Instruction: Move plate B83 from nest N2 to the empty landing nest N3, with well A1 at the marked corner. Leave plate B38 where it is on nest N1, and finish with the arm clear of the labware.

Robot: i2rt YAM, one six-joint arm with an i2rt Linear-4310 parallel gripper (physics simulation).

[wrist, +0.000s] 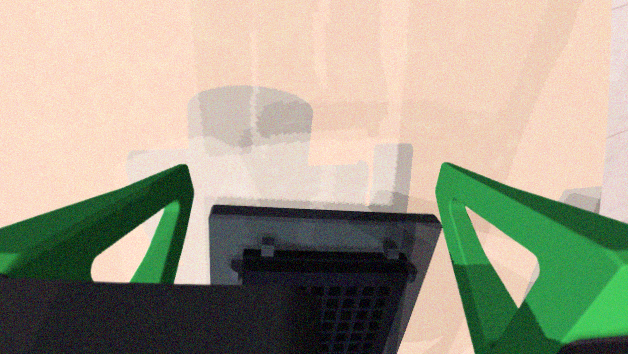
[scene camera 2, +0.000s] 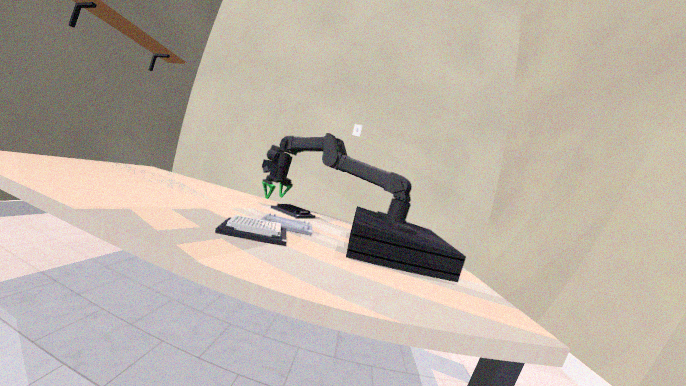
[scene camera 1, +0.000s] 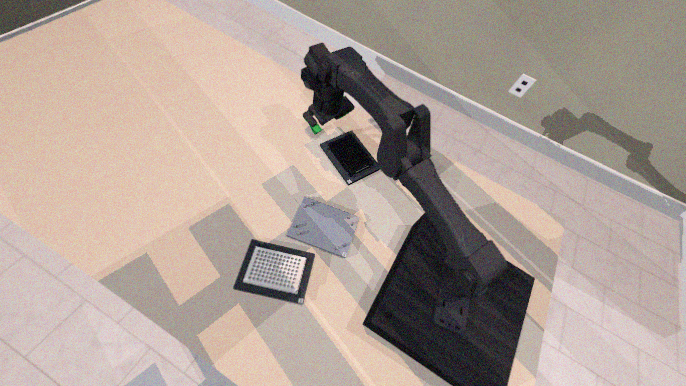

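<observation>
A black well plate (scene camera 1: 351, 152) (scene camera 2: 296, 209) (wrist: 360, 310) sits on a dark nest (scene camera 1: 364, 175) (wrist: 320, 225) at the back. A white well plate (scene camera 1: 275, 270) (scene camera 2: 254, 225) sits on another dark nest (scene camera 1: 265, 292) (scene camera 2: 250, 239) at the front. Between them, the grey-blue nest (scene camera 1: 322, 227) (scene camera 2: 300, 226) is empty, its corner posts showing. Plate and nest labels cannot be read. My gripper (scene camera 1: 329, 123) (scene camera 2: 275, 196) (wrist: 314, 177) is open and empty, raised above the table just beyond the black plate's far edge. In the wrist view, the black camera-side part hides much of that plate.
The arm's black base block (scene camera 1: 400, 320) (scene camera 2: 405, 255) stands to the right of the nests. The arm reaches from it over the table (scene camera 1: 125, 125) (scene camera 2: 310, 290). A wall with a white outlet (scene camera 1: 522, 85) (scene camera 2: 357, 130) is behind. A wooden shelf (scene camera 2: 135, 32) hangs at upper left.
</observation>
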